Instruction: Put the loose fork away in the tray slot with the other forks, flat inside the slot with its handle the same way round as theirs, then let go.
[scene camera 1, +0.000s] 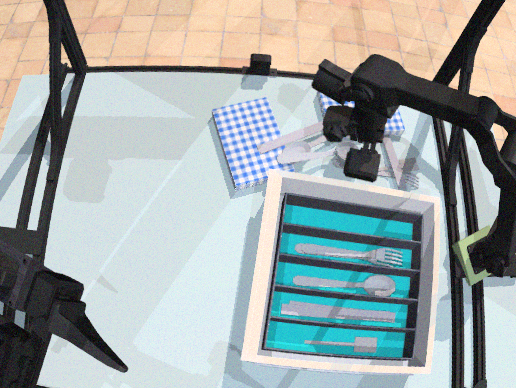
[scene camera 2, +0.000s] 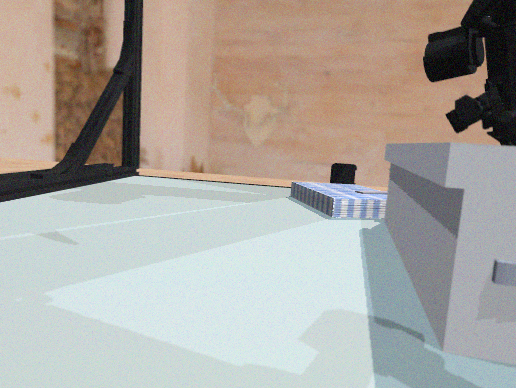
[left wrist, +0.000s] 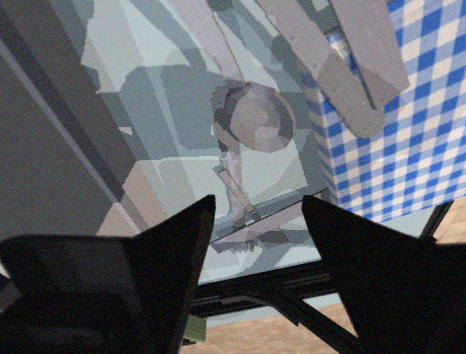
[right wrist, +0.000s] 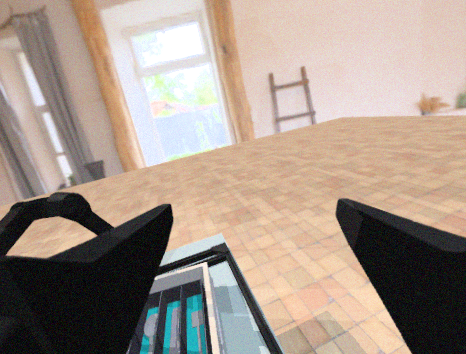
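The loose fork (scene camera 1: 411, 181) (left wrist: 243, 246) lies beyond the tray's back edge, among other cutlery; its tines point right in scene camera 1, and much of it is hidden. The tray (scene camera 1: 257, 280) (scene camera 2: 480, 200) has a slot, second from the top in scene camera 1, with forks (scene camera 1: 350, 254) whose handles point left and tines right. My left gripper (scene camera 1: 361, 172) (left wrist: 258, 201) is partly open and empty, above the cutlery behind the tray. My right gripper (scene camera 1: 117, 361) (right wrist: 254, 209) is open and empty at the lower left of scene camera 1, away from the tray.
A loose knife (scene camera 1: 393, 160) lies by the fork. A spoon (scene camera 1: 295, 152) (left wrist: 262, 117) and another knife (scene camera 1: 287, 140) lie further left, partly by a checked napkin (scene camera 1: 242, 140) (scene camera 2: 357, 200) (left wrist: 420, 150). A second napkin (scene camera 1: 395, 122) is behind. A green frame (scene camera 1: 465, 262) is at the right.
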